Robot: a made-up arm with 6 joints.
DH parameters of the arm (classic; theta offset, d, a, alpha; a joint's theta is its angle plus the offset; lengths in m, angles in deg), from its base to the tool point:
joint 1: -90 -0.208 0.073 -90
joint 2: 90 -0.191 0.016 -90
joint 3: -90 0.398 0.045 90
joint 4: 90 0.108 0.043 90
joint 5: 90 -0.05 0.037 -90
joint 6: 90 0.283 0.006 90
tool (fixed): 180 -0.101 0 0
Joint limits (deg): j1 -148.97..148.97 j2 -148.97..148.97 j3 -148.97..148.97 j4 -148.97..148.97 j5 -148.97..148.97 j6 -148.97..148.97
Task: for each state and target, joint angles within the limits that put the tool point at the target. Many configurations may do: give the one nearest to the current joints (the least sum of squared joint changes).
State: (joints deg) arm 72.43 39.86 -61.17 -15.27 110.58 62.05
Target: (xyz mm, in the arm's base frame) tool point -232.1 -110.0 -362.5
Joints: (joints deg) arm 105.48 -7.25 -34.53 -25.70 72.48 70.70
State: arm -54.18 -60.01 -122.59 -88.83 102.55 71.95
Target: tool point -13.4 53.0 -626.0
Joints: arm -53.30 -99.90 -99.77 -70.79 99.45 63.90
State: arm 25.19 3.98 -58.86 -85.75 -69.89 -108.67
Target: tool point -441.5 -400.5 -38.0
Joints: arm 68.90 14.92 -44.69 -42.07 -31.30 -99.56
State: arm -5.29 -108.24 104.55 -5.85 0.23 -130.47
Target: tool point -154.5 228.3 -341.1
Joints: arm -0.17 -63.83 71.12 -31.69 18.16 -119.68
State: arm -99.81 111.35 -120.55 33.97 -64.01 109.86
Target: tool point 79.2 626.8 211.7
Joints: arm -117.51 118.48 -108.20 33.01 -71.20 113.05
